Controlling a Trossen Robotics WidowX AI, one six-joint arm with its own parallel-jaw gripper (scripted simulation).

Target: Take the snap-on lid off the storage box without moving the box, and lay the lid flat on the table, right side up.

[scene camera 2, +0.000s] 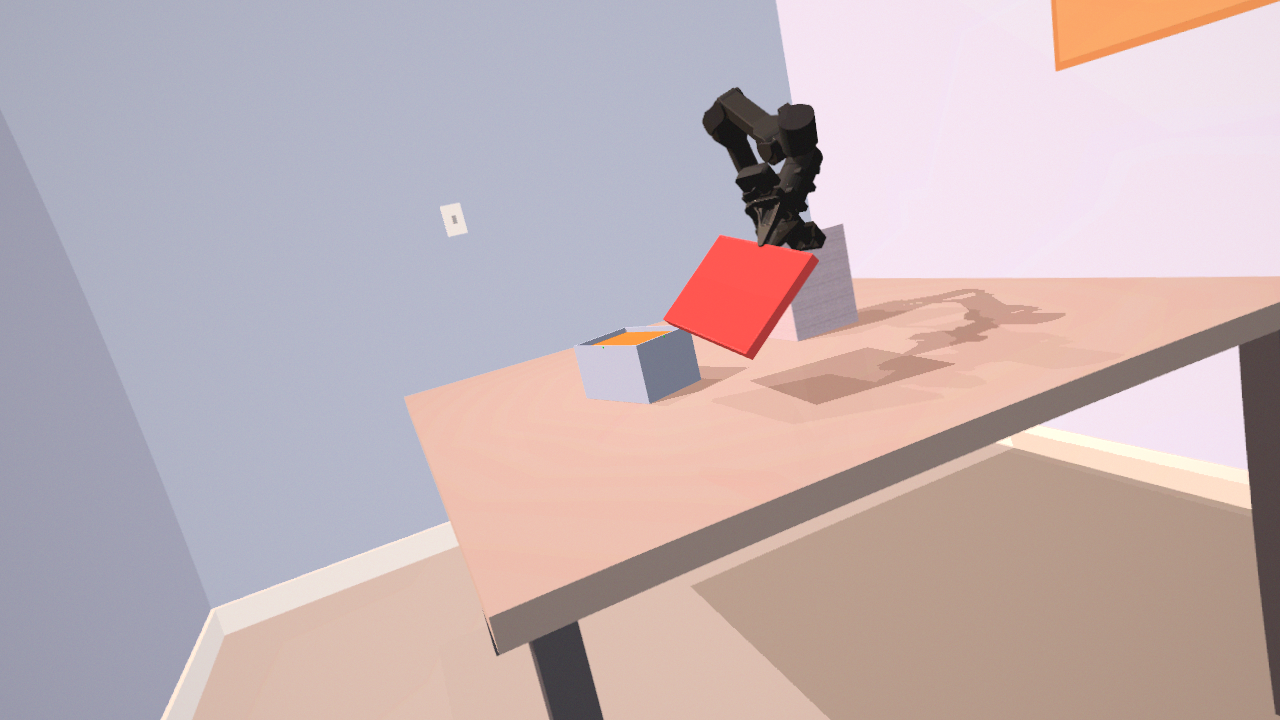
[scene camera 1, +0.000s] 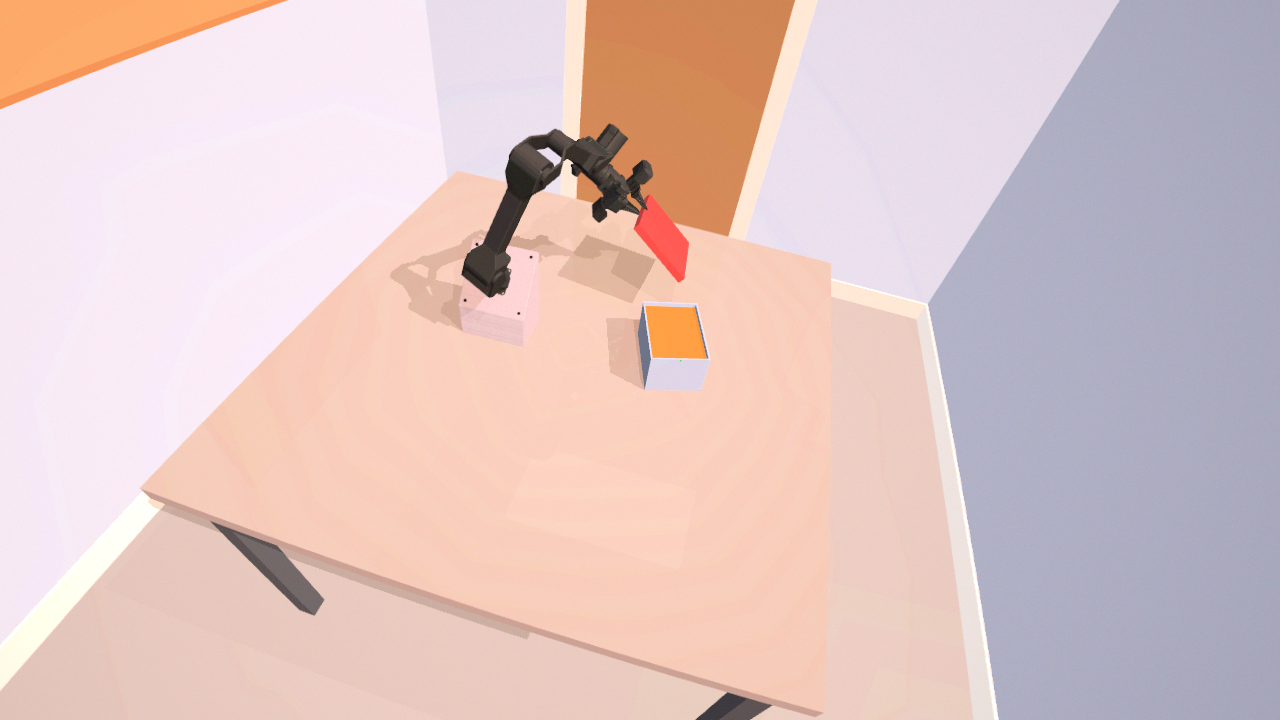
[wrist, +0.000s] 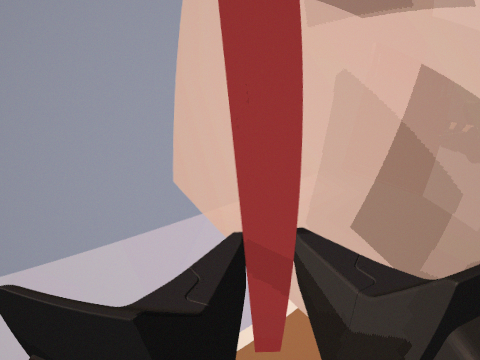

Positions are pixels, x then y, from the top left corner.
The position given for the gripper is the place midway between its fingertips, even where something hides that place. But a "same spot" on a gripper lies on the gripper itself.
Labels:
gripper: scene camera 2 764, 250; scene camera 1; wrist
red lid: scene camera 2 739, 292; scene camera 1; wrist
same spot on red lid: (wrist: 263, 59) = (scene camera 1: 638, 219)
same spot on gripper: (wrist: 203, 305) = (scene camera 1: 635, 199)

